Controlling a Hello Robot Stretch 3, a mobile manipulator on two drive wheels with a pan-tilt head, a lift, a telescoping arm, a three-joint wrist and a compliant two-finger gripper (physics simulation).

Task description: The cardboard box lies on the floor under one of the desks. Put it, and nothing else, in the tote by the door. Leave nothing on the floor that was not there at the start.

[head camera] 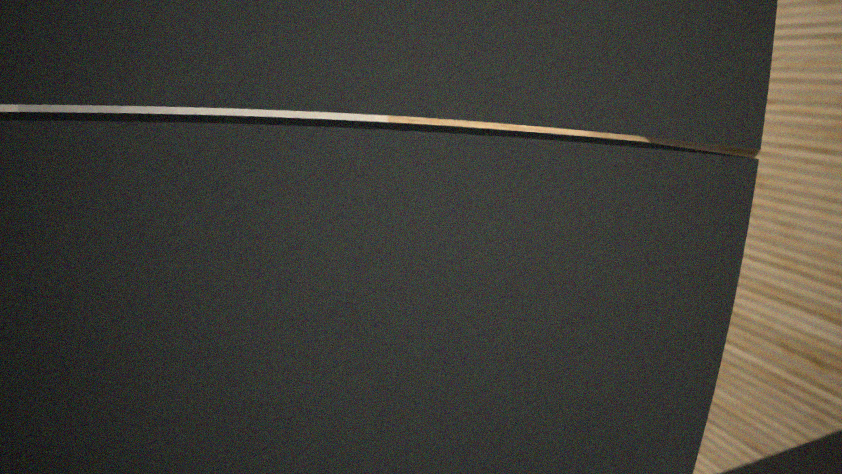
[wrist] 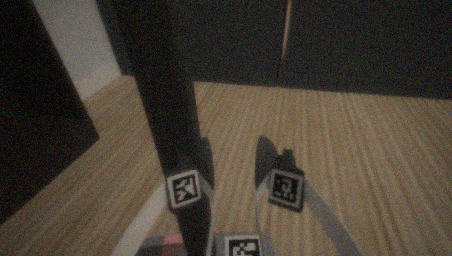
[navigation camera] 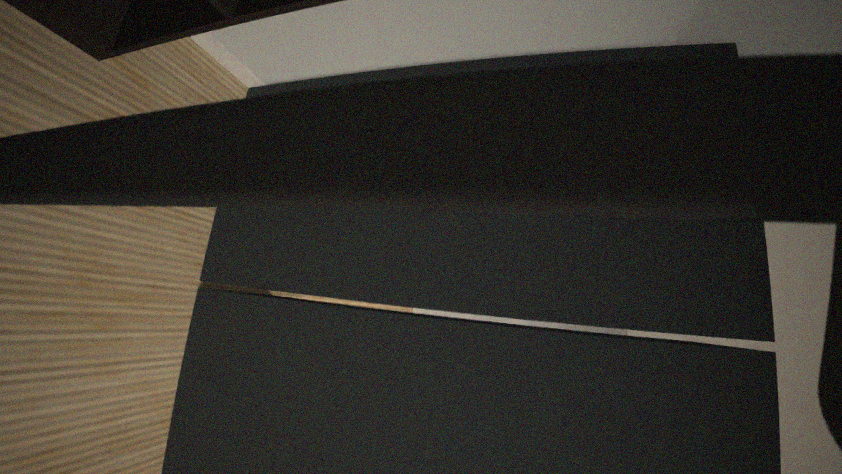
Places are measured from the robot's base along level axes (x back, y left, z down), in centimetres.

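Pixels of known places: gripper, fingertip midpoint: [wrist: 233, 154].
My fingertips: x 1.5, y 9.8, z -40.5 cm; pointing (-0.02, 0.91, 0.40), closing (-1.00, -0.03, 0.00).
Behind a point stands the place of what it marks.
My gripper [wrist: 233, 154] @(z -40.4, x 1.5, y 9.8 cm) is open in the wrist view, with its two dark fingertips apart and bare floor showing between them. It is above the wood-patterned floor [wrist: 350, 175] @(z 0.0, x -33.9, y 41.8 cm), facing tall dark panels [wrist: 375, 40] @(z -24.0, x -59.1, y 91.1 cm). The head and navigation views do not show the gripper. The cardboard box, the desks and the tote by the door cannot be made out in these views.
Dark panels [head camera: 353, 294] [navigation camera: 471, 412] with a narrow gap between them stand beside the floor [head camera: 795, 176] @(z 0.0, x -17.6, y 90.7 cm) [navigation camera: 88, 353] @(z 0.0, x -40.0, y 61.1 cm). A pale wall [navigation camera: 471, 29] @(z -106.9, x 69.5, y 113.5 cm) [wrist: 85, 45] @(z -21.7, x 70.2, y 111.3 cm) is behind. A dark piece [navigation camera: 159, 23] @(z -29.0, x 56.8, y 64.2 cm) [wrist: 35, 125] @(z -10.0, x 67.3, y 60.5 cm) stands at the left. A dark bar [wrist: 165, 100] crosses the wrist view.
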